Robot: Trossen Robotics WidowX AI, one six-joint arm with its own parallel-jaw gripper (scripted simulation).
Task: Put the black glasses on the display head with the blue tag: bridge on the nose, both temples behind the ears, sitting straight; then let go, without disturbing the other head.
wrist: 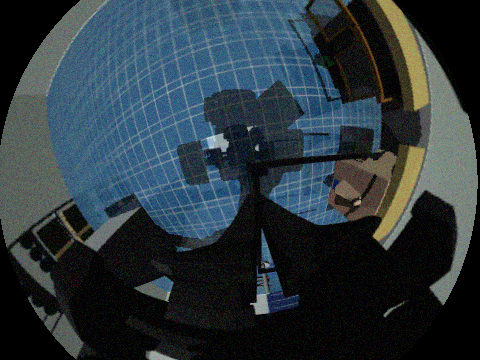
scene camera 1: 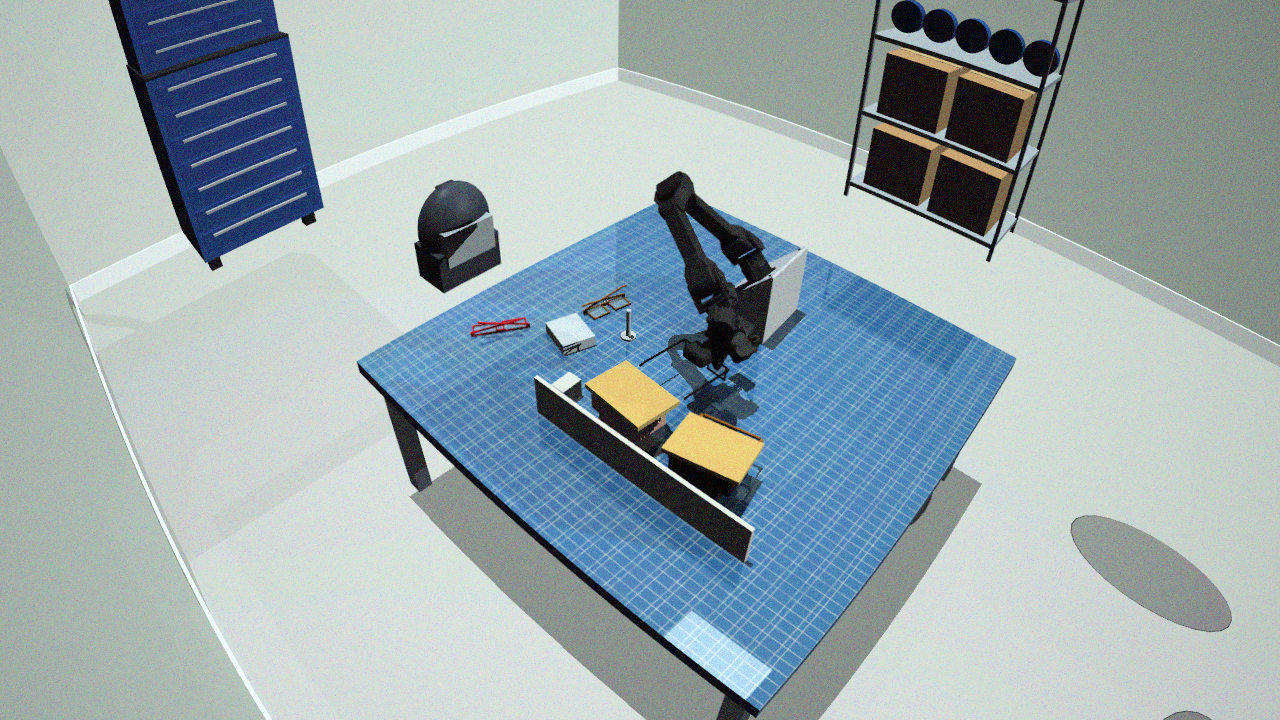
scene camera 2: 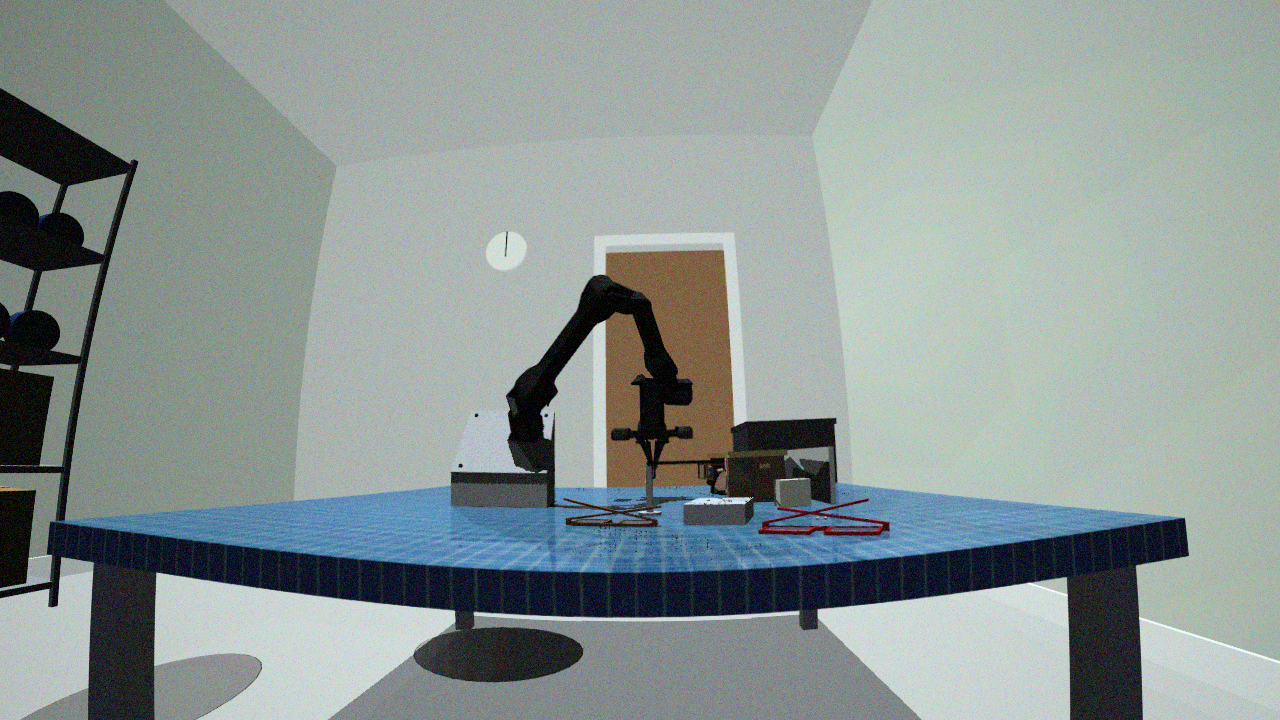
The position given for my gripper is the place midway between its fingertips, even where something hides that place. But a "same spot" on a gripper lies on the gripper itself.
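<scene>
My gripper is visible in the wrist view, in scene camera 1 and in scene camera 2 [653, 470]. On my gripper, [scene camera 1: 719, 355] and [wrist: 358, 240] are the same spot. On a long board, [wrist: 413, 127] and [scene camera 2: 788, 463] are the same spot.
</scene>
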